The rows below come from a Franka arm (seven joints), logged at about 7 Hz.
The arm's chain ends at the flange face. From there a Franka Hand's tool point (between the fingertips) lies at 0.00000 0.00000 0.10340 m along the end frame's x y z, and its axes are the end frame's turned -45 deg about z.
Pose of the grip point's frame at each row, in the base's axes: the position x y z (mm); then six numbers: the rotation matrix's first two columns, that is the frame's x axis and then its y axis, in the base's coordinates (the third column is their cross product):
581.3 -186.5 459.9 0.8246 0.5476 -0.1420 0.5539 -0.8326 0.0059
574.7 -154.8 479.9 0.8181 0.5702 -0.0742 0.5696 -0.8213 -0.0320
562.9 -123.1 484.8 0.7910 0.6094 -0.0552 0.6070 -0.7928 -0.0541
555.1 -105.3 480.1 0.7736 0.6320 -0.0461 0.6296 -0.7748 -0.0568
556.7 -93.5 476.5 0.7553 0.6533 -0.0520 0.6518 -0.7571 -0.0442
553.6 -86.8 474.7 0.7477 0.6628 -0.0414 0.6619 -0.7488 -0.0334
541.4 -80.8 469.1 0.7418 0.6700 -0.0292 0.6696 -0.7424 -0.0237
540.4 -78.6 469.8 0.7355 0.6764 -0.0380 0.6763 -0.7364 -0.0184
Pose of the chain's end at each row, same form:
593.2 -177.9 562.3 0.9747 -0.2015 -0.0962 -0.1914 -0.9759 0.1046
582.9 -153.1 583.0 0.9813 -0.1776 -0.0751 -0.1757 -0.9839 0.0298
570.8 -124.1 587.9 0.9885 -0.1297 -0.0773 -0.1301 -0.9915 0.0008
562.5 -106.8 583.2 0.9922 -0.1010 -0.0728 -0.1018 -0.9948 -0.0076
563.8 -93.4 579.7 0.9950 -0.0734 -0.0680 -0.0732 -0.9973 0.0055
559.1 -86.5 578.0 0.9967 -0.0608 -0.0529 -0.0607 -0.9982 0.0057
545.3 -80.6 572.4 0.9980 -0.0512 -0.0374 -0.0511 -0.9987 0.0039
544.6 -77.3 573.1 0.9983 -0.0424 -0.0399 -0.0419 -0.9990 0.0139

